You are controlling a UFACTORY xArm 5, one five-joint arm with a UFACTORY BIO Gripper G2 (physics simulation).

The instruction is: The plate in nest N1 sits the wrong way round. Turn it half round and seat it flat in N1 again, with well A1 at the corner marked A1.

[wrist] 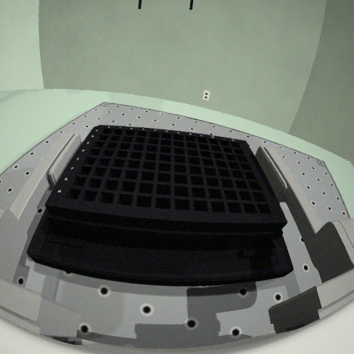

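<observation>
The black plate (165,172) is a grid of square wells in the middle of the wrist view. Small white letters run down its left edge, with H at the near left, and small marks run along its far edge. My gripper (169,166) is shut on the plate, with one pale finger pad against its left side and the other against its right. A black nest (160,264) shows below and in front of the plate's near edge. Dark shadow hides whether the plate touches it. The nest's label and its A1 corner mark cannot be read.
A grey deck board (146,330) with rows of round holes lies under and around the nest, with small marks at its two far corners. Shadows fall across its near part. Behind it are a pale green floor and wall with a white outlet (206,95).
</observation>
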